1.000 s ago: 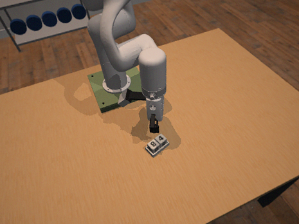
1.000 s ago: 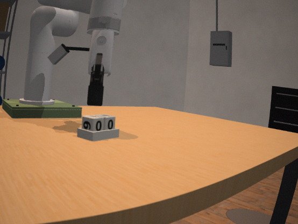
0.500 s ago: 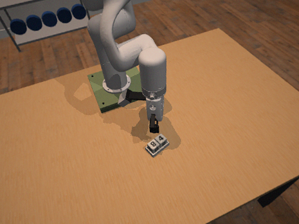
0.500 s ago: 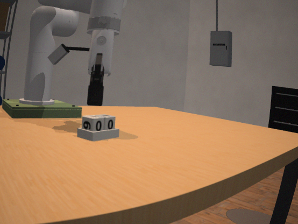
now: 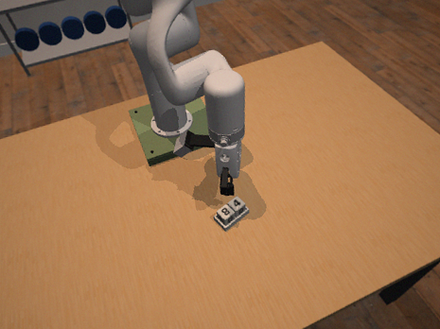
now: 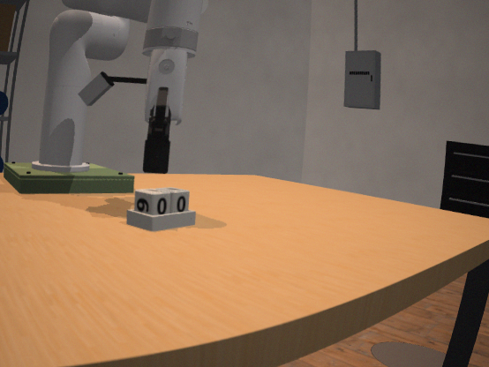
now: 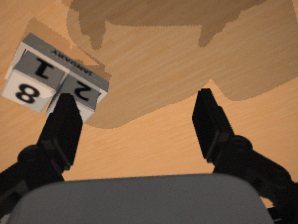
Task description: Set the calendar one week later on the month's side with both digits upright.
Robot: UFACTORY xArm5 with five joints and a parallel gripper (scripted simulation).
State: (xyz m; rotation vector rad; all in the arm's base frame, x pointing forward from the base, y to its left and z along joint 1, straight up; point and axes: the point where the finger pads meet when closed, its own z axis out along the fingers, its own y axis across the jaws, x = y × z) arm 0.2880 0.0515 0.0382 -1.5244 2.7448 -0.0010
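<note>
The digit cube lies 7 cm ahead of my hand, 5 cm to the right of it and 4 cm below it. The rest, counted from my hand: tray 7 cm ahead, 3 cm to the right, 6 cm below.
</note>
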